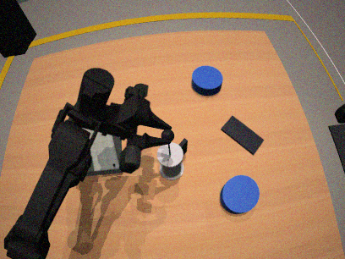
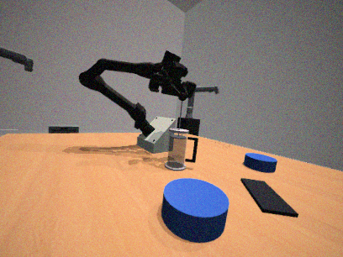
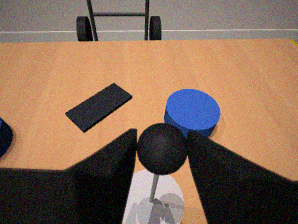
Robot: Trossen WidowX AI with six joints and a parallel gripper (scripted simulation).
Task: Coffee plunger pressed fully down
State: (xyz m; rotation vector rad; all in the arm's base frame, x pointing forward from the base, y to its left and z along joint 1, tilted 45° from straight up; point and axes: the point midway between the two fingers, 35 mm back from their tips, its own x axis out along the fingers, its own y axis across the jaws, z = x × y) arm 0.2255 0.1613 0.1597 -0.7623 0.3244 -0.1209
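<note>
My gripper tip is now 1 cm to the right of the coffee press and 13 cm above it. Round my gripper tip: flat black slab: 24 cm ahead, 12 cm to the left, 25 cm below.
</note>
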